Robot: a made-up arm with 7 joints.
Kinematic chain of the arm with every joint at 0, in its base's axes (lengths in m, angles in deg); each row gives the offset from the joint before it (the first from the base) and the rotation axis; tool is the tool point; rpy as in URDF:
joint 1: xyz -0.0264 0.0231 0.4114 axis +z
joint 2: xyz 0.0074 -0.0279 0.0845 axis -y
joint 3: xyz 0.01 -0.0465 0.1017 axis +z
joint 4: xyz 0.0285 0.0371 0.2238 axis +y
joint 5: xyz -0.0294 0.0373 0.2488 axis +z
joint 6: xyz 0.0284 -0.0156 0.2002 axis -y
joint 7: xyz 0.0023 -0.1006 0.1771 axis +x
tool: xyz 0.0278 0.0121 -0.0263 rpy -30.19 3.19 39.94
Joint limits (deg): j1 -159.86..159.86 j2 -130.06..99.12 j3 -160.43..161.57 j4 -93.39..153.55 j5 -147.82..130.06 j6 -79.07..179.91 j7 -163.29..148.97
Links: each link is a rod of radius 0.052 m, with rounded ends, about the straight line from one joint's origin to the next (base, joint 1, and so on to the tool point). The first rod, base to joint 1, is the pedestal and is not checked.
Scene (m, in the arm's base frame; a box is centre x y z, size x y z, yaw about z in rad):
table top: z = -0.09
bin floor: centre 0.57 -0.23 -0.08 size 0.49 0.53 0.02 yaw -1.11
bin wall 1: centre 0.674 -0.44 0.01 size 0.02 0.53 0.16 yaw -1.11
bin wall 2: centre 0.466 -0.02 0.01 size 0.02 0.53 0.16 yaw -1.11
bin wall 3: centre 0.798 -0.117 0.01 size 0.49 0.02 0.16 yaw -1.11
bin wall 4: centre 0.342 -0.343 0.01 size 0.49 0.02 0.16 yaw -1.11
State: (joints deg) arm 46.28 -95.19 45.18 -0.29 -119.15 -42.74 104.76
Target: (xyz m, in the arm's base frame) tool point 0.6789 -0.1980 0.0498
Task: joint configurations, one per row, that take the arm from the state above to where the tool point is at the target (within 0.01 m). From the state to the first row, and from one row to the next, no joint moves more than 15 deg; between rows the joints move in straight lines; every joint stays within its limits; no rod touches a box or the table.
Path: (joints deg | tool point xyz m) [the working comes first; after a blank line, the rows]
Joints at the target: -28.46 -130.06 35.95 -0.13 -127.87 80.18 92.95
Straight joint move there: touches bin wall 3.

1: 39.68 -97.39 44.31 -0.96 -119.74 -28.89 103.73 | 0.8230 0.4723 0.4786
2: 33.07 -99.58 43.44 -1.63 -120.34 -15.04 102.70 | 0.8686 0.4154 0.4572
3: 26.47 -101.78 42.57 -2.30 -120.93 -1.19 101.67 | 0.9008 0.3535 0.4349
4: 19.87 -103.98 41.70 -2.96 -121.52 12.66 100.64 | 0.9194 0.2874 0.4120
5: 13.26 -106.17 40.83 -3.63 -122.11 26.51 99.61 | 0.9240 0.2181 0.3892
6: 6.66 -108.37 39.97 -4.30 -122.71 40.35 98.58 | 0.9146 0.1470 0.3668
7: 0.05 -110.56 39.10 -4.97 -123.30 54.20 97.56 | 0.8916 0.0751 0.3458
8: -6.55 -112.76 38.23 -5.64 -123.89 68.05 96.53 | 0.8556 0.0038 0.3264
9: -13.15 -114.96 37.36 -6.31 -124.49 81.90 95.50 | 0.8074 -0.0661 0.3093
10: -19.76 -117.15 36.49 -6.98 -125.08 95.75 94.47 | 0.7481 -0.1337 0.2951
11: -26.36 -119.35 35.62 -7.65 -125.67 109.60 93.44 | 0.6789 -0.1980 0.2837
12: -27.41 -124.71 35.79 -3.89 -126.77 94.89 93.20 | 0.6901 -0.1989 0.1691
13: -28.46 -130.06 35.95 -0.13 -127.87 80.18 92.95 | 0.6789 -0.1979 0.0498

